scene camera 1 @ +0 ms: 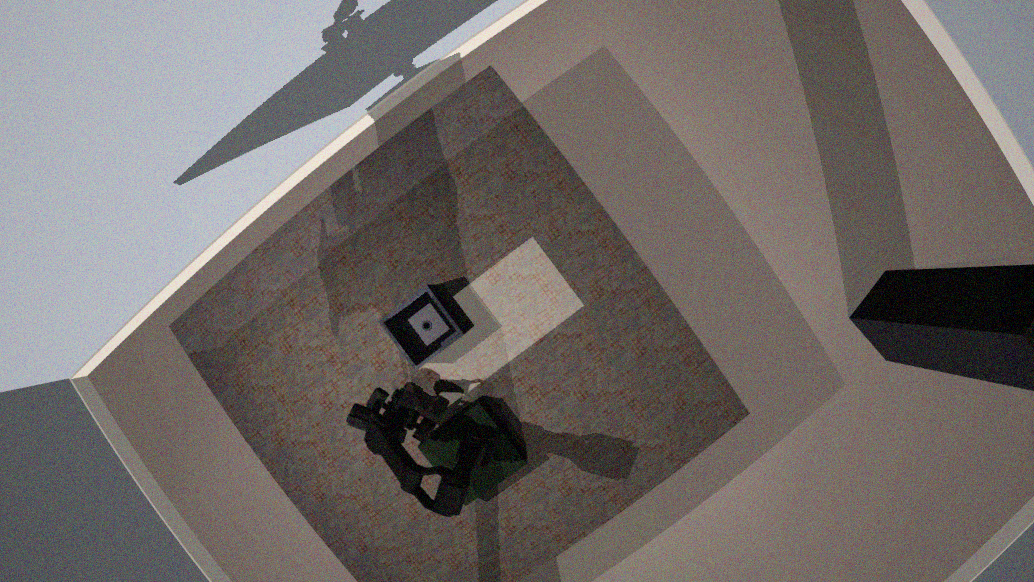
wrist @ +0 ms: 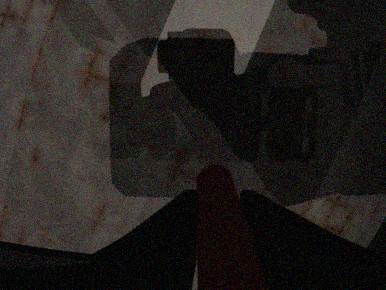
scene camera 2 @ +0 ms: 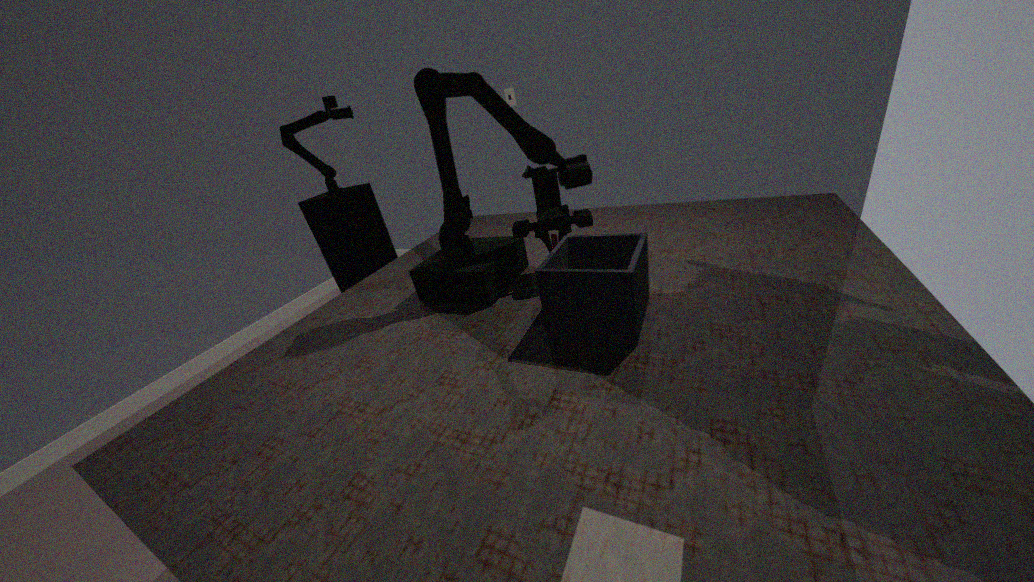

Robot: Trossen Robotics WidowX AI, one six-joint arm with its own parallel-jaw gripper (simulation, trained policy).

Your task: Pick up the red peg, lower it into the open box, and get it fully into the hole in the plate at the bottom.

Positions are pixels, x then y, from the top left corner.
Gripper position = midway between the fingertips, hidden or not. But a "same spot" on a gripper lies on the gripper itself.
The gripper shows in scene camera 1, in the wrist view [218, 203] and in scene camera 2. A dark box shows in scene camera 1 and in scene camera 2; in the wrist view it is out of frame. One and the same spot on the dark box: [scene camera 2: 595, 288] is [scene camera 1: 441, 302]. One and the same spot on the gripper: [scene camera 2: 544, 236] is [scene camera 1: 415, 410].
